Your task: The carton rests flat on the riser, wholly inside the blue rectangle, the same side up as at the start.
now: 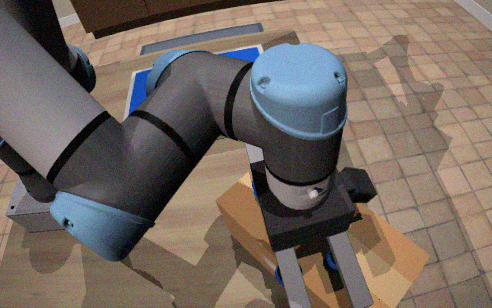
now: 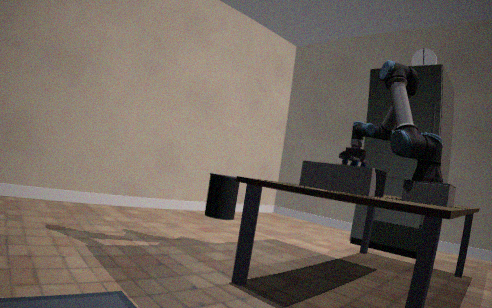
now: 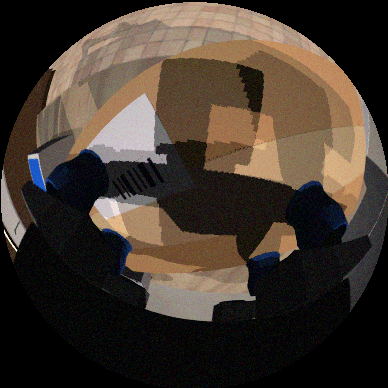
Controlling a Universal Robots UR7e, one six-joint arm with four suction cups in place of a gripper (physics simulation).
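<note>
The brown carton lies on the wooden table, near its right edge. A white barcode label is on its top face. My suction gripper sits on the carton's top, with its dark blue cups against the cardboard. The blue rectangle lies on the riser at the far left of the table, mostly hidden behind my arm. The carton is well apart from it.
My bulky arm links span the space between the carton and the riser. A black cylinder hangs at the table's far end. A grey strip lies on the tiled floor beyond the riser.
</note>
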